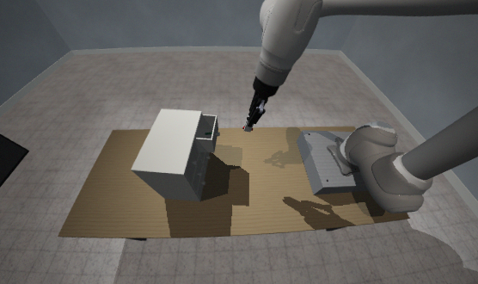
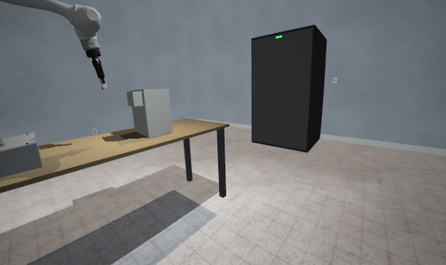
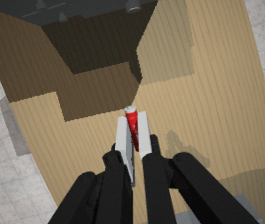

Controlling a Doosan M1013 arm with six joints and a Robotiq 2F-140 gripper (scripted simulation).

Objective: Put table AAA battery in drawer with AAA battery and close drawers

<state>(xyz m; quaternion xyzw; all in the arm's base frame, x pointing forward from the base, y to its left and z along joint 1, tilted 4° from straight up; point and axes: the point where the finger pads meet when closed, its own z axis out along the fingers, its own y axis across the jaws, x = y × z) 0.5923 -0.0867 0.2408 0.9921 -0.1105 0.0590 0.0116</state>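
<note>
Right now the red AAA battery is 3 cm below my hand and 1 cm ahead of it. The rest, counted from my hand: dark green battery 16 cm ahead, 15 cm below, 10 cm to the right.
</note>
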